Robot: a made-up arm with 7 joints.
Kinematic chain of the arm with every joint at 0, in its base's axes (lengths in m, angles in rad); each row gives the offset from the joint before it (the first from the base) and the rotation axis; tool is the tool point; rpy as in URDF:
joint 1: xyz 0 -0.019 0.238 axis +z
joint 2: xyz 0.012 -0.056 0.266 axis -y
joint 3: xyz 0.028 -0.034 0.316 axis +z
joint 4: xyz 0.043 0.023 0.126 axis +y
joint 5: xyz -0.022 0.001 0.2 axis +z
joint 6: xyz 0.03 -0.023 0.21 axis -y
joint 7: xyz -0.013 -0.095 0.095 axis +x
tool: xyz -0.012 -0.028 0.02 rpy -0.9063 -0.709 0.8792
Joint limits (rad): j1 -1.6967..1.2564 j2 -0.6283..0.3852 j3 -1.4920..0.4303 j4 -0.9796..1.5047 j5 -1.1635..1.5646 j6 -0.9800..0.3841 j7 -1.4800..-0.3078
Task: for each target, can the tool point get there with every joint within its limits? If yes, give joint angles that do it. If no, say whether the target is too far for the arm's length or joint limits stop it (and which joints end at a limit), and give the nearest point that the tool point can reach.
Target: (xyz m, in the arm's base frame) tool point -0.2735 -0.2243 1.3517
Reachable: yes | joints 0.8980 0.2683 -0.9134 -0.7685 0.7048 -0.7900 -0.9415
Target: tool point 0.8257 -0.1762 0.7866
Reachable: yes | joints 0.0866 -0.5071 -0.2190 1.0469 1.3160 0.1532 -1.0055
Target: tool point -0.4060 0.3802 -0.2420
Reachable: no: joint limits stop it (at a limit: joint 1, joint 2, joint 3, joint 4, joint 6, joint 7) | nearest point -0.0085 0.6196 0.4713 | short by 0.851 m
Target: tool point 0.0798 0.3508 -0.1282
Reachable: no: joint limits stop it (at a limit: joint 1, joint 2, joint 4, joint 6, joint 7) | nearest point 0.1855 0.6125 0.4246 | short by 0.621 m
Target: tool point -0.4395 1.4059 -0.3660
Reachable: no: too far | nearest point -0.0078 0.6753 0.4906 | short by 1.206 m
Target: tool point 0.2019 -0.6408 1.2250
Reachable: yes | joints -1.0315 -0.2400 0.0857 0.7957 -0.4611 -0.2318 -1.1637
